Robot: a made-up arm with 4 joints. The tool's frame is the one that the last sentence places. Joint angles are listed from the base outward.
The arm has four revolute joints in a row. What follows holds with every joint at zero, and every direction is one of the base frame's. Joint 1 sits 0.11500 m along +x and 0.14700 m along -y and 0.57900 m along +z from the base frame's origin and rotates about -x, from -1.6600 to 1.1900 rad. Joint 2 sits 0.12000 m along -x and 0.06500 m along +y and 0.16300 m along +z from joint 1 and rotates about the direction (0.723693, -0.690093, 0.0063), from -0.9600 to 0.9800 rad. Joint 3 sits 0.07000 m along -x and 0.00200 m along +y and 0.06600 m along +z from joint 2 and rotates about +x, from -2.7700 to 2.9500 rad. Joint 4 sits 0.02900 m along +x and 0.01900 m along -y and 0.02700 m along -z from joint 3 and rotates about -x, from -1.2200 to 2.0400 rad. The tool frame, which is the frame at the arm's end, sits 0.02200 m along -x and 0.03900 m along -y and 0.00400 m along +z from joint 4; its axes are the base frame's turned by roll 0.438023, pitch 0.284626 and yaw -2.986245 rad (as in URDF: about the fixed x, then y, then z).
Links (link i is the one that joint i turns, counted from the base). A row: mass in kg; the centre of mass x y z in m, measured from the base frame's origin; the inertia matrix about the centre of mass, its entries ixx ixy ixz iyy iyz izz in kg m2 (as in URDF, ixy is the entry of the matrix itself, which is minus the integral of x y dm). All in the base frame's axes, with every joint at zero. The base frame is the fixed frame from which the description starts. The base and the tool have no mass.
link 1: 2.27; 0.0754 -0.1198 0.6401; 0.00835 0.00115 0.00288 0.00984 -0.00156 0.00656
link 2: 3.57; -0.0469 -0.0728 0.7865; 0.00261 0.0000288 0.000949 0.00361 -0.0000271 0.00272
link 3: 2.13; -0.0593 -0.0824 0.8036; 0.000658 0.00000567 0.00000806 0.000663 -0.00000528 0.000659
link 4: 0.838; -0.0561 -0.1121 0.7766; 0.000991 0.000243 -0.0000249 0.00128 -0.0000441 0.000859
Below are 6 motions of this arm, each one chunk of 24 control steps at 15 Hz.
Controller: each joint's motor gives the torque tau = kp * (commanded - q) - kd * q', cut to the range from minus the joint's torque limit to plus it. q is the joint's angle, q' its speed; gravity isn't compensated. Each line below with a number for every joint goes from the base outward.
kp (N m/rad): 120 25 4.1 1.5
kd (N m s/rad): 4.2 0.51 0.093 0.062
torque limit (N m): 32 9.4 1.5 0.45
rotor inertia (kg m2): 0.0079 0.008 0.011 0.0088
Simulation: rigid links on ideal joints. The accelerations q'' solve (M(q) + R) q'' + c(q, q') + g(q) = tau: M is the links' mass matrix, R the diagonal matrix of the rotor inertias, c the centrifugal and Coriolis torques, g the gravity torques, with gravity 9.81 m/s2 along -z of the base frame. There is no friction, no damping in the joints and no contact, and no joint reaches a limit. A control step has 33 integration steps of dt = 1/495 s. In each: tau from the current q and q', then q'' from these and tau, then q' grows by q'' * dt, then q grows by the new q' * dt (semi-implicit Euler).
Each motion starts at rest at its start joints. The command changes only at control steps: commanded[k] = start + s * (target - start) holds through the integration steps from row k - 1 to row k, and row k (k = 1, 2, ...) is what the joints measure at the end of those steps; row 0 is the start. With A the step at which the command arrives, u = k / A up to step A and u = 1 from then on. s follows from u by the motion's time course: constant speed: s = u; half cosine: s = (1 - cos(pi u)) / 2; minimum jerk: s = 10 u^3 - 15 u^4 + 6 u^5; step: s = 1 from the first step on.
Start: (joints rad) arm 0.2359 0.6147 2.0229 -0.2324
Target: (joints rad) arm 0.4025 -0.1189 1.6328 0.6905
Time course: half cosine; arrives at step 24
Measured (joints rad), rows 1 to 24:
1: 0.2760 0.7217 1.9817 -0.2182
2: 0.3171 0.7602 1.8967 -0.1870
3: 0.3226 0.6889 1.8464 -0.1431
4: 0.3172 0.6516 1.8620 -0.0973
5: 0.3189 0.6443 1.8969 -0.0661
6: 0.3274 0.6109 1.8973 -0.0495
7: 0.3391 0.5593 1.8591 -0.0298
8: 0.3519 0.5116 1.8146 0.0088
9: 0.3640 0.4646 1.7898 0.0662
10: 0.3755 0.4120 1.7816 0.1306
11: 0.3879 0.3562 1.7723 0.1904
12: 0.4014 0.3001 1.7517 0.2418
13: 0.4152 0.2439 1.7252 0.2881
14: 0.4287 0.1884 1.7030 0.3344
15: 0.4416 0.1349 1.6883 0.3823
16: 0.4538 0.0843 1.6767 0.4306
17: 0.4653 0.0374 1.6634 0.4765
18: 0.4757 -0.0049 1.6489 0.5181
19: 0.4849 -0.0419 1.6363 0.5543
20: 0.4926 -0.0728 1.6277 0.5846
21: 0.4988 -0.0972 1.6221 0.6086
22: 0.5034 -0.1146 1.6180 0.6261
23: 0.5063 -0.1248 1.6150 0.6371
24: 0.5074 -0.1276 1.6141 0.6415

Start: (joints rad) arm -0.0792 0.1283 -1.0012 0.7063
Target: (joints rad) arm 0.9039 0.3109 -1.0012 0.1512
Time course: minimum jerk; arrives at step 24
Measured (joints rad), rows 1 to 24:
1: -0.0568 0.2327 -0.9693 0.7082
2: -0.0427 0.2949 -0.8776 0.6922
3: -0.0383 0.2626 -0.8263 0.6511
4: -0.0201 0.2471 -0.8684 0.6119
5: 0.0128 0.2602 -0.9290 0.5965
6: 0.0553 0.2674 -0.9375 0.6008
7: 0.1084 0.2689 -0.9069 0.6033
8: 0.1726 0.2737 -0.8841 0.5852
9: 0.2455 0.2795 -0.8881 0.5446
10: 0.3246 0.2828 -0.9049 0.4935
11: 0.4081 0.2852 -0.9149 0.4449
12: 0.4940 0.2885 -0.9133 0.4040
13: 0.5795 0.2921 -0.9080 0.3684
14: 0.6619 0.2950 -0.9081 0.3337
15: 0.7389 0.2971 -0.9146 0.2985
16: 0.8089 0.2988 -0.9227 0.2641
17: 0.8702 0.3003 -0.9276 0.2327
18: 0.9217 0.3018 -0.9291 0.2058
19: 0.9625 0.3031 -0.9295 0.1840
20: 0.9925 0.3040 -0.9309 0.1674
21: 1.0123 0.3045 -0.9333 0.1564
22: 1.0231 0.3048 -0.9354 0.1508
23: 1.0268 0.3052 -0.9364 0.1496
24: 1.0262 0.3061 -0.9363 0.1509

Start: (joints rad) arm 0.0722 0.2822 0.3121 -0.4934
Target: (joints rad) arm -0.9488 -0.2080 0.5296 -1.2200
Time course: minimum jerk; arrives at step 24
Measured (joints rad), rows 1 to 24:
1: 0.1027 0.3897 0.3066 -0.4921
2: 0.1250 0.4271 0.3276 -0.5044
3: 0.1156 0.3715 0.3534 -0.5260
4: 0.0910 0.3544 0.3528 -0.5438
5: 0.0558 0.3595 0.3381 -0.5571
6: 0.0102 0.3412 0.3326 -0.5715
7: -0.0440 0.3102 0.3424 -0.5929
8: -0.1078 0.2813 0.3586 -0.6262
9: -0.1823 0.2506 0.3700 -0.6716
10: -0.2656 0.2154 0.3736 -0.7233
11: -0.3545 0.1785 0.3752 -0.7750
12: -0.4461 0.1413 0.3807 -0.8236
13: -0.5379 0.1040 0.3898 -0.8699
14: -0.6273 0.0677 0.3988 -0.9160
15: -0.7120 0.0338 0.4053 -0.9620
16: -0.7897 0.0030 0.4100 -1.0063
17: -0.8583 -0.0240 0.4147 -1.0467
18: -0.9162 -0.0467 0.4201 -1.0811
19: -0.9624 -0.0649 0.4252 -1.1085
20: -0.9965 -0.0785 0.4288 -1.1288
21: -1.0192 -0.0876 0.4309 -1.1422
22: -1.0317 -0.0929 0.4322 -1.1492
23: -1.0360 -0.0954 0.4333 -1.1511
24: -1.0353 -0.0966 0.4346 -1.1497

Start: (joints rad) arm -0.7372 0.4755 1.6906 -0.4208
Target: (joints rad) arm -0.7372 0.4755 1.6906 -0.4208
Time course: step
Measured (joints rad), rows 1 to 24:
1: -0.7647 0.5886 1.6395 -0.4012
2: -0.8036 0.6451 1.5699 -0.3682
3: -0.8082 0.5945 1.5567 -0.3381
4: -0.7938 0.5840 1.5869 -0.3200
5: -0.7862 0.6024 1.6130 -0.3237
6: -0.7891 0.6028 1.6137 -0.3442
7: -0.7929 0.5975 1.6007 -0.3639
8: -0.7933 0.5988 1.5918 -0.3707
9: -0.7921 0.6000 1.5930 -0.3650
10: -0.7915 0.5989 1.5987 -0.3545
11: -0.7916 0.5988 1.6016 -0.3470
12: -0.7920 0.5993 1.6000 -0.3455
13: -0.7921 0.5992 1.5970 -0.3484
14: -0.7919 0.5991 1.5961 -0.3523
15: -0.7919 0.5991 1.5974 -0.3548
16: -0.7919 0.5992 1.5991 -0.3553
17: -0.7919 0.5992 1.5996 -0.3546
18: -0.7919 0.5991 1.5988 -0.3533
19: -0.7919 0.5991 1.5977 -0.3522
20: -0.7919 0.5991 1.5974 -0.3517
21: -0.7919 0.5991 1.5978 -0.3518
22: -0.7919 0.5991 1.5984 -0.3523
23: -0.7919 0.5991 1.5986 -0.3530
24: -0.7919 0.5991 1.5984 -0.3533

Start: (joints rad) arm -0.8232 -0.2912 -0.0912 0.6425
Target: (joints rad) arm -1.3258 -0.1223 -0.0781 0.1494
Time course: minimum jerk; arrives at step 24
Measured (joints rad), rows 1 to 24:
1: -0.8490 -0.2155 -0.0786 0.6356
2: -0.9019 -0.1453 -0.0594 0.6005
3: -0.9325 -0.1410 -0.0692 0.5489
4: -0.9313 -0.1596 -0.0935 0.5157
5: -0.9257 -0.1724 -0.0957 0.5153
6: -0.9374 -0.1691 -0.0768 0.5311
7: -0.9682 -0.1528 -0.0659 0.5350
8: -1.0085 -0.1346 -0.0773 0.5129
9: -1.0496 -0.1210 -0.0974 0.4705
10: -1.0890 -0.1105 -0.1068 0.4230
11: -1.1288 -0.0997 -0.1034 0.3808
12: -1.1709 -0.0873 -0.0993 0.3462
13: -1.2146 -0.0742 -0.1042 0.3163
14: -1.2578 -0.0620 -0.1154 0.2881
15: -1.2980 -0.0513 -0.1246 0.2598
16: -1.3340 -0.0421 -0.1278 0.2316
17: -1.3653 -0.0344 -0.1277 0.2044
18: -1.3916 -0.0282 -0.1288 0.1804
19: -1.4128 -0.0234 -0.1323 0.1618
20: -1.4287 -0.0200 -0.1359 0.1495
21: -1.4391 -0.0181 -0.1376 0.1430
22: -1.4447 -0.0174 -0.1372 0.1405
23: -1.4465 -0.0176 -0.1363 0.1403
24: -1.4460 -0.0184 -0.1357 0.1413

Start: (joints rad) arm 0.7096 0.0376 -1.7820 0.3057
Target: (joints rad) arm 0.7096 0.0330 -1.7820 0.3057
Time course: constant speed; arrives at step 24
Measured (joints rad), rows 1 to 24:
1: 0.7719 0.0714 -1.7641 0.3078
2: 0.8434 0.0196 -1.7603 0.3250
3: 0.8661 -0.0513 -1.8255 0.3659
4: 0.8592 -0.0398 -1.9024 0.4159
5: 0.8401 0.0034 -1.8984 0.4449
6: 0.8251 0.0241 -1.8202 0.4323
7: 0.8227 0.0236 -1.7539 0.3860
8: 0.8284 0.0152 -1.7548 0.3374
9: 0.8342 0.0057 -1.8024 0.3176
10: 0.8369 -0.0002 -1.8430 0.3351
11: 0.8369 -0.0003 -1.8471 0.3722
12: 0.8354 0.0033 -1.8251 0.4017
13: 0.8335 0.0068 -1.8045 0.4071
14: 0.8325 0.0082 -1.8006 0.3915
15: 0.8326 0.0070 -1.8090 0.3702
16: 0.8335 0.0048 -1.8178 0.3576
17: 0.8343 0.0034 -1.8199 0.3584
18: 0.8345 0.0032 -1.8170 0.3679
19: 0.8342 0.0038 -1.8138 0.3775
20: 0.8337 0.0043 -1.8131 0.3818
21: 0.8336 0.0041 -1.8142 0.3804
22: 0.8337 0.0035 -1.8154 0.3760
23: 0.8340 0.0030 -1.8157 0.3723
24: 0.8341 0.0027 -1.8152 0.3709

